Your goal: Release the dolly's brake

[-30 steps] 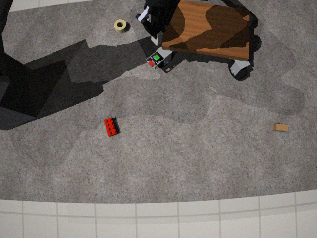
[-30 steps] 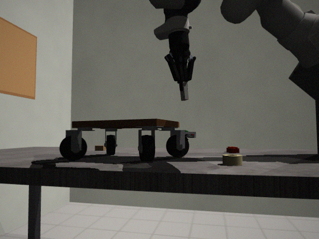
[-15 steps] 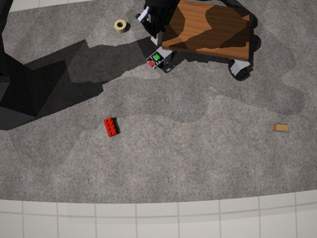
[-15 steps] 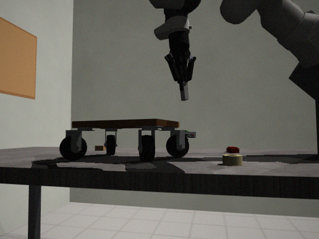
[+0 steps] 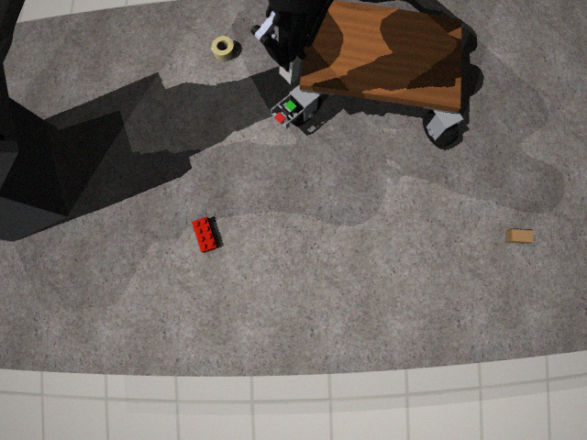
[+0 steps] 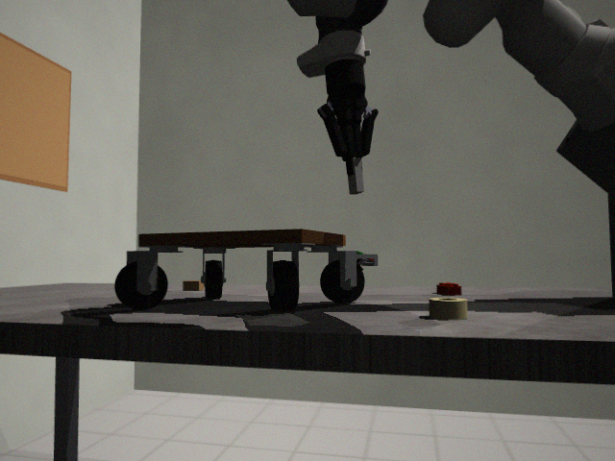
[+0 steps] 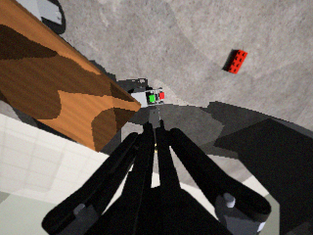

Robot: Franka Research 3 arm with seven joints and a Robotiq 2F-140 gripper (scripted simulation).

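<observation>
Now: the brake pedal 160 mm below my hand, 10 mm to the right of it and 10 mm behind it. Round my hand: red toy brick 280 mm to the right, 220 mm below, 70 mm behind; then tape roll 230 mm below, 220 mm behind, 110 mm to the left; then tan block 530 mm ahead, 230 mm below, 30 mm to the right.
</observation>
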